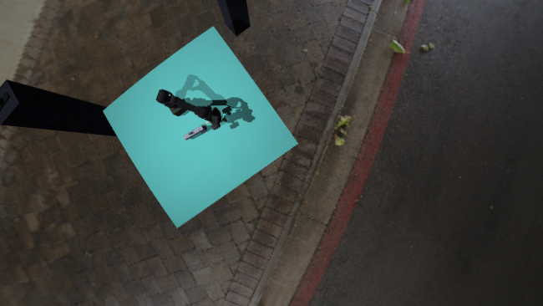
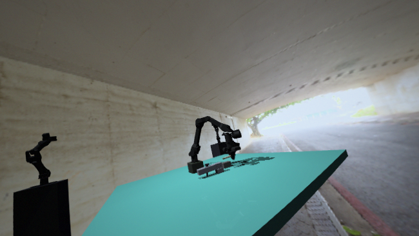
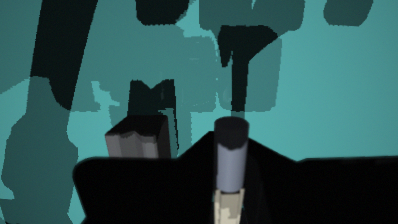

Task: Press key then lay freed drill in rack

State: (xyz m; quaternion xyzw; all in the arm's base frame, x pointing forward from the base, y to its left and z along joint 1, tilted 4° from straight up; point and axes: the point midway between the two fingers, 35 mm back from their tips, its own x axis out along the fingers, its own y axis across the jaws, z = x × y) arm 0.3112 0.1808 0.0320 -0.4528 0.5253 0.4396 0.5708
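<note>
Right now my gripper tip is 1 cm past the drill, 4 cm to the left of it and 3 cm below it. The rest, counted from my gripper tip: small block: 7 cm behind, 2 cm to the right, 3 cm below; long grey fixture: 3 cm behind, 20 cm to the right, 1 cm below.
</note>
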